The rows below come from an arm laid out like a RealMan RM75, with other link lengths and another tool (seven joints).
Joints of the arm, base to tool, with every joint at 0 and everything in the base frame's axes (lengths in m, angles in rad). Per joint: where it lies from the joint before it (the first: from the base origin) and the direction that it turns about. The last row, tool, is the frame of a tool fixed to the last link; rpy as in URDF.
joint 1: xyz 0 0 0.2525 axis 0 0 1
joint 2: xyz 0 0 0 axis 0 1 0
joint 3: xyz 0 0 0.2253 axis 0 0 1
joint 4: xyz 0 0 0 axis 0 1 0
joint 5: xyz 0 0 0.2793 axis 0 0 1
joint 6: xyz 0 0 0 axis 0 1 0
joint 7: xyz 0 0 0.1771 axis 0 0 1
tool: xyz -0.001 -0.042 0.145 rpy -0.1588 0 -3.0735
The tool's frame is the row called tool.
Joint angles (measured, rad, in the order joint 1, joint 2, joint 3, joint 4, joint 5, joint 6, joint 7), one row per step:
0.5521, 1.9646, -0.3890, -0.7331, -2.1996, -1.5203, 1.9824
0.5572, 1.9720, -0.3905, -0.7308, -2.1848, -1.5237, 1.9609
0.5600, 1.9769, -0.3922, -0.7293, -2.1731, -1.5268, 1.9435
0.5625, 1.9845, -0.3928, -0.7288, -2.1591, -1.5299, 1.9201
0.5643, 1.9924, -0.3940, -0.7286, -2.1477, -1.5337, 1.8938
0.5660, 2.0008, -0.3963, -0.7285, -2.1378, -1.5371, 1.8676
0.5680, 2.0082, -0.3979, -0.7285, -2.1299, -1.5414, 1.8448
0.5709, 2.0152, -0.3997, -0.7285, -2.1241, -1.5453, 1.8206
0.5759, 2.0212, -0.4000, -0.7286, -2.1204, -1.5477, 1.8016
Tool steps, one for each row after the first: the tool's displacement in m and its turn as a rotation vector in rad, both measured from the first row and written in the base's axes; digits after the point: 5 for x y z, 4 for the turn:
-0.00889, 0.00244, -0.00286, 0.0052, 0.0067, 0.0278
-0.01524, 0.00395, -0.00457, 0.0096, 0.0108, 0.0493
-0.02261, 0.00567, -0.00650, 0.0173, 0.0151, 0.0756
-0.02938, 0.00660, -0.00897, 0.0234, 0.0160, 0.1034
-0.03589, 0.00714, -0.01205, 0.0281, 0.0157, 0.1307
-0.04197, 0.00737, -0.01486, 0.0315, 0.0159, 0.1554
-0.04794, 0.00764, -0.01774, 0.0344, 0.0134, 0.1814
-0.05374, 0.00863, -0.01999, 0.0373, 0.0114, 0.2035

